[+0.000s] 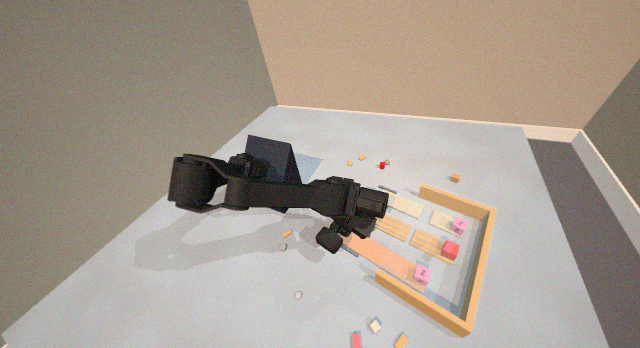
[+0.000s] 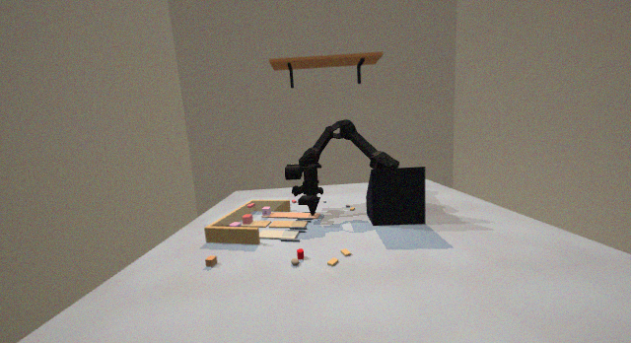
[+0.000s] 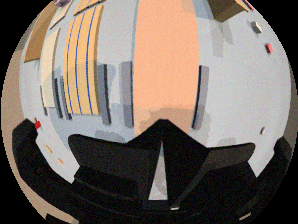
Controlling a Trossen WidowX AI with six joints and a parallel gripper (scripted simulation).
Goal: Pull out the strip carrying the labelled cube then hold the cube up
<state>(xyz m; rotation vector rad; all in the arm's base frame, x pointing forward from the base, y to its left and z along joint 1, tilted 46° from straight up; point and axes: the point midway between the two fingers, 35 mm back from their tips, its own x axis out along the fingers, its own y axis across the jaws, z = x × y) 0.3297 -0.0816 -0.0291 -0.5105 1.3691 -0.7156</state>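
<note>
The strip lies 10 cm ahead of my gripper tip and 2 cm to the right of it. From my gripper tip the other things lie so: white block: 14 cm ahead, 17 cm to the right; then red peg: 32 cm to the left, 1 cm above.
</note>
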